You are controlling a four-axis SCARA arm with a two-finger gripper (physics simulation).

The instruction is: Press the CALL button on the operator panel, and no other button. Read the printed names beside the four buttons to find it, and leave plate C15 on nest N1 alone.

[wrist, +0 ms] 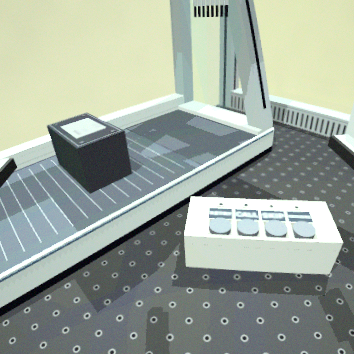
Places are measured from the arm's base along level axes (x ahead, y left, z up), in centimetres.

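Where they show: gripper, fingertip midpoint: (170, 131).
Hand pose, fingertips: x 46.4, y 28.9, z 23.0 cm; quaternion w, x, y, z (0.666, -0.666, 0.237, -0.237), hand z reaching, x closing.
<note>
Each offset is from my fingertips to the top centre of the thing. "pt": to the spot under its first point. Level surfaces: height alone.
The white operator panel @(dy +3.4, dx +14.7, dz -16.1 cm) (260, 256) stands at the right of the wrist view, with four round grey buttons in a row and a name strip behind each. The second strip from the left reads CALL, and the CALL button @(dy +3.4, dx +12.3, dz -16.1 cm) (248, 227) is in front of it. The third seems to read SKIP; the first and fourth are too blurred to read. My gripper (170, 131) is open and empty, its dark fingertips showing at the left and right edges. No button has a finger on it. No plate or nest can be identified by name.
A dark box @(pt dy +22.6, dx +6.8, dz -12.7 cm) (107, 157) with a pale top patch sits on a long dark bed with white lines and a pale front rail (145, 217). A pale upright frame (182, 55) stands at the bed's far end. Dotted dark table @(dz -21.7 cm) (205, 305) lies around the panel; a slotted pale rail @(pt dy +14.6, dx +53.9, dz -20.0 cm) (312, 123) runs behind.
</note>
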